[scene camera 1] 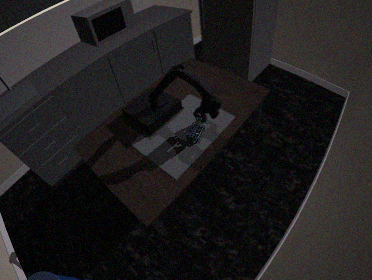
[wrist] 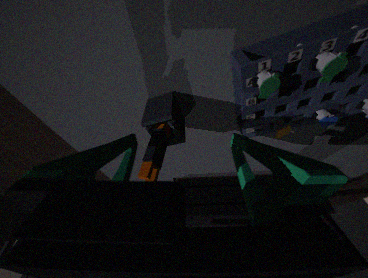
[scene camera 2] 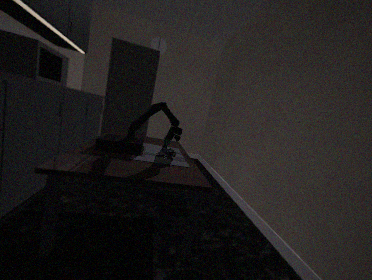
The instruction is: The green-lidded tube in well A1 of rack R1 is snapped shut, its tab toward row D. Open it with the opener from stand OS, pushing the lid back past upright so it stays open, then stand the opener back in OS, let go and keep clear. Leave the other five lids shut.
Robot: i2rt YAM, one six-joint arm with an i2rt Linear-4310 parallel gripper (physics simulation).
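Frame: origin at the arm's base, x right, y ahead, z up, level; centimetres.
Where they show: gripper, fingertip midpoint: [scene camera 1: 201,116] [wrist: 184,138] [scene camera 2: 164,145]; arm's base, origin of the base link: [scene camera 1: 155,106] [wrist: 240,220] [scene camera 2: 130,139].
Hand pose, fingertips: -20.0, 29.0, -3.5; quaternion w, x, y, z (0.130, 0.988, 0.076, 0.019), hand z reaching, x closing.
Things, the pixels of their centre, and the offset from my fingertips, as dx, dy, dz. Level surfaces: height alone.
- opener, body centre: [wrist: 159,140] -2.3, -0.2, +0.3
- blue rack R1, body centre: [wrist: 319,84] [scene camera 1: 195,131] +11.0, +6.3, -2.2
- green-lidded tube, body centre: [wrist: 268,85] +5.1, +6.2, -0.3
- green lid, body centre: [wrist: 334,67] +8.4, +8.2, -0.2
- yellow lid, body centre: [wrist: 283,131] +9.5, +2.2, -0.2
- blue lid, body centre: [wrist: 328,121] +12.9, +4.0, -0.2
- pale mat, its level: dz -4.3
- brown table, its level: dz -4.6
My gripper [wrist: 184,138] [scene camera 1: 200,119] [scene camera 2: 168,145] is open, its green fingers wide apart. In the wrist view the opener [wrist: 156,150], black with orange parts, stands in the dark stand OS [wrist: 159,109]; its top shows between the fingers, nearer the left one, and nothing is gripped. The blue rack R1 [wrist: 274,53] [scene camera 1: 196,131] is at the upper right of the wrist view. The green-lidded tube [wrist: 269,85] in well A1 has its lid down. Another green lid [wrist: 334,66], a yellow lid [wrist: 284,131] and a blue lid [wrist: 327,119] show; fine lid detail is too dark.
The rack stands close to the right of the stand. Both are on a pale mat [wrist: 65,50] [scene camera 1: 177,171] on the brown table [scene camera 1: 142,202]. The arm's dark base [scene camera 1: 150,114] is at the table's cabinet side. Shadows cover parts of the mat and rack.
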